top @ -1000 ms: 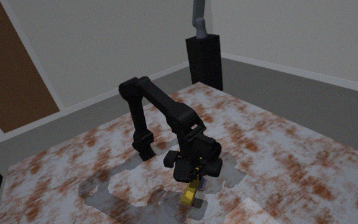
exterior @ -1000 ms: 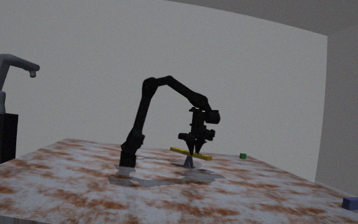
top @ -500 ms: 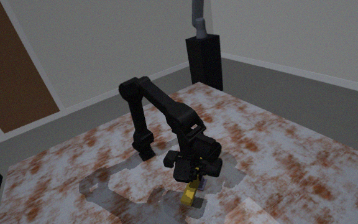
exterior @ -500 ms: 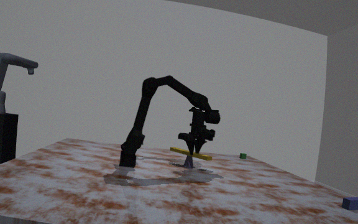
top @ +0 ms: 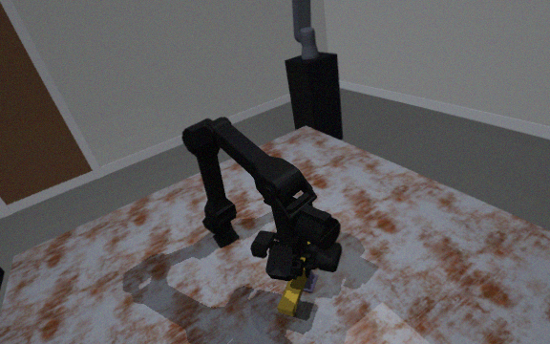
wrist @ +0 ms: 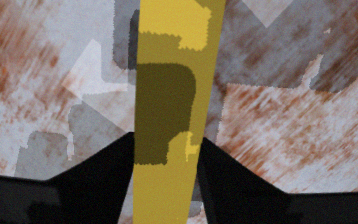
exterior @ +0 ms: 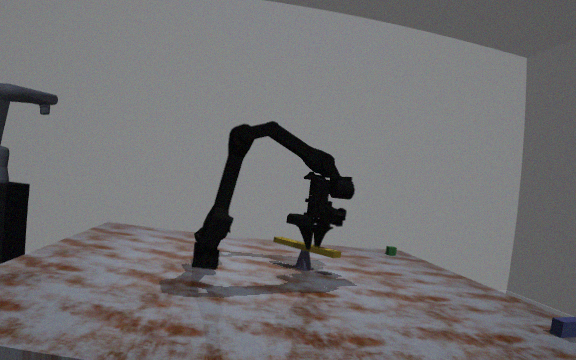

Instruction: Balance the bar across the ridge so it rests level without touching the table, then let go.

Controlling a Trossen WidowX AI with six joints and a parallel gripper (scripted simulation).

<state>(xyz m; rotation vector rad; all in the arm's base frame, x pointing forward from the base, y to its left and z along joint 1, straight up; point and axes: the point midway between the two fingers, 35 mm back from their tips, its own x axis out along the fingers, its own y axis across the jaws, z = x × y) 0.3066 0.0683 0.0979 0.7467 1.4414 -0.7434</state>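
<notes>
My gripper tip is 20 mm past the bar and 20 mm to the right of it. Also, from my gripper tip: blue block: 430 mm ahead, 570 mm to the right, 50 mm below; green cube: 430 mm ahead, 430 mm to the left, 50 mm below.
</notes>
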